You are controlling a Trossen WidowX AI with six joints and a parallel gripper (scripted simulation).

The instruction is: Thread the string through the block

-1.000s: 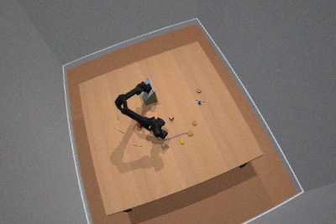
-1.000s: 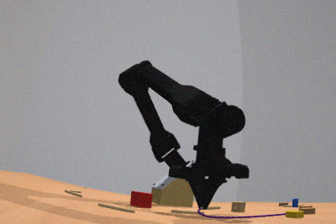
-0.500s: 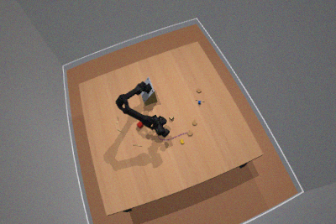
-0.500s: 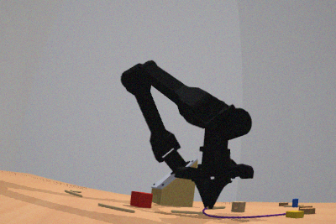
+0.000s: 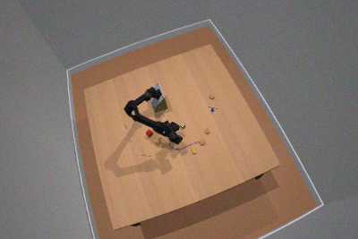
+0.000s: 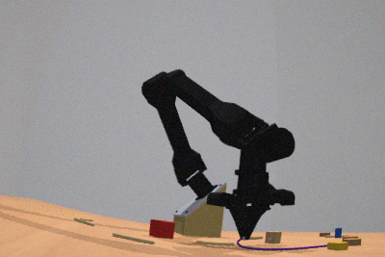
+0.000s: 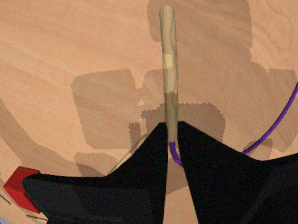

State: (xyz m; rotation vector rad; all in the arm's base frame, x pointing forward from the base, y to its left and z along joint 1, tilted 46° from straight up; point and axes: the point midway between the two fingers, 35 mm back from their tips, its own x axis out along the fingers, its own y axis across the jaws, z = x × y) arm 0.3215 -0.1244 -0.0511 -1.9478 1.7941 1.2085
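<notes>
My gripper tip is 12 cm to the right of the wooden block and 6 cm past it. Round my gripper tip: yellow piece: 16 cm ahead, 10 cm to the left, 1 cm below; red cube: 14 cm to the right, 12 cm behind; thin wooden stick: 1 cm to the left, 1 cm behind.
</notes>
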